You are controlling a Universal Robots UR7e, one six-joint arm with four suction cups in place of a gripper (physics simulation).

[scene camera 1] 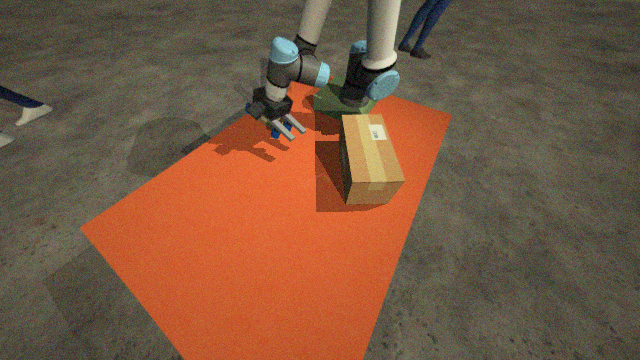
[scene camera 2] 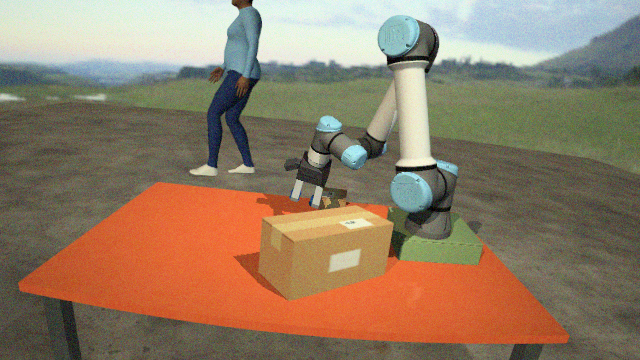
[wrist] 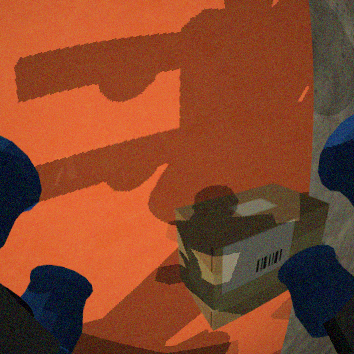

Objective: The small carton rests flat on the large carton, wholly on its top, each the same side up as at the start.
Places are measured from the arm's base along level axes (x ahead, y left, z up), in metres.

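Pixels of known places: hand, tool point: (scene camera 2: pixel 307 189) (wrist: pixel 184 235); arm's base, link origin: (scene camera 1: pixel 354 98) (scene camera 2: pixel 427 229).
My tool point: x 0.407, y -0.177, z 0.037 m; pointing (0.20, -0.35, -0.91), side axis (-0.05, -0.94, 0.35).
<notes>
For each thing: its top centre in the pictures, then the offset to it from my tool point. Level surfaces: height alone.
- large carton, top centre: (scene camera 2: pixel 330 220) (scene camera 1: pixel 369 143) 0.088 m back, 0.407 m left, 0.041 m up
- small carton, top centre: (wrist: pixel 277 265) (scene camera 2: pixel 334 193) (scene camera 1: pixel 270 107) 0.098 m back, 0.106 m right, 0.034 m down
- orange table, surface height: 0.113 m down
The large carton (scene camera 1: pixel 364 160) (scene camera 2: pixel 310 265) rests flat on the orange table, its taped top up with a white label. The small carton (scene camera 2: pixel 334 200) (wrist: pixel 257 260) stands on the table near the far edge, partly shadowed; a pale label shows on its top and a barcode label on its side. In scene camera 1 it is not clearly visible near the arm's tool. My gripper (scene camera 1: pixel 285 129) (scene camera 2: pixel 305 199) (wrist: pixel 181 227) hangs tilted above the table beside the small carton, its suction cups apart from it and holding nothing. Nothing rests on the large carton's top.
The orange table (scene camera 1: pixel 225 250) (scene camera 2: pixel 150 280) bears both cartons. The green base block (scene camera 1: pixel 327 102) (scene camera 2: pixel 440 251) under the arm stands close behind the large carton. One person (scene camera 2: pixel 242 60) stands on the ground beyond the table, and legs of people show in scene camera 1.
</notes>
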